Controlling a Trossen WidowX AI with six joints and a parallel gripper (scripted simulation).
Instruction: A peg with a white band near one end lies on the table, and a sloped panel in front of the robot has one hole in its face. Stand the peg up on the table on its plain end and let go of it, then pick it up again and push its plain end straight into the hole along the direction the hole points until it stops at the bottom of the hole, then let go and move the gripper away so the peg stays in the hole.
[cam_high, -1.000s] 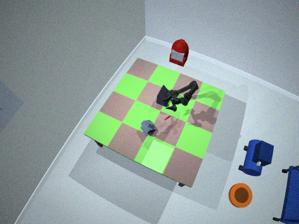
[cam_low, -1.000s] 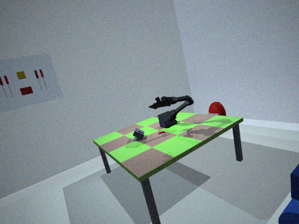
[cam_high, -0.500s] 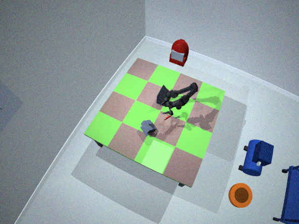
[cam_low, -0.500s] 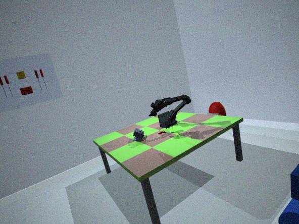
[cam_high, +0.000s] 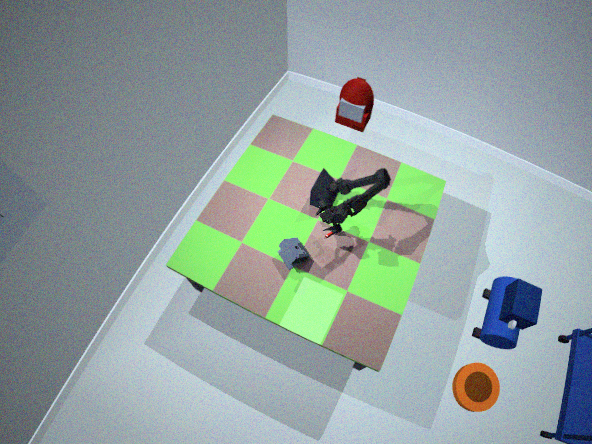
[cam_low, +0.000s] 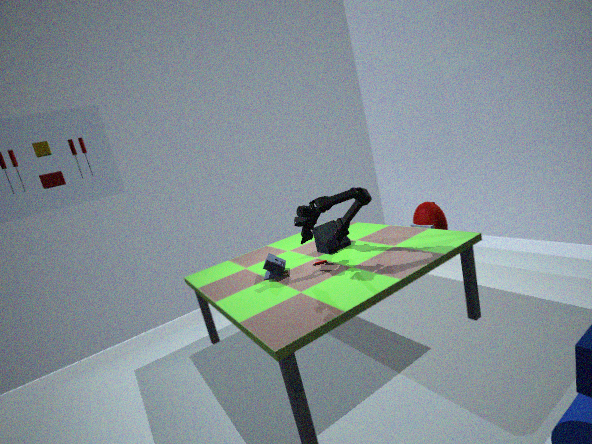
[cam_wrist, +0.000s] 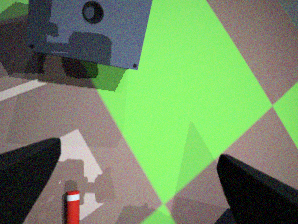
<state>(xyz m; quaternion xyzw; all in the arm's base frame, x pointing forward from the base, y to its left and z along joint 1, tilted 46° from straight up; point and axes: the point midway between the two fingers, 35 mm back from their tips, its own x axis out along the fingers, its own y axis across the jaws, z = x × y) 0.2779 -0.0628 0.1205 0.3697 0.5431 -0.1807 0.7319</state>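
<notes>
Now: the red peg 30 mm behind my gripper tip, 60 mm to the left of it and 150 mm below it. Also, from my gripper tip: grey sloped panel: 160 mm ahead, 80 mm to the right, 100 mm below.
</notes>
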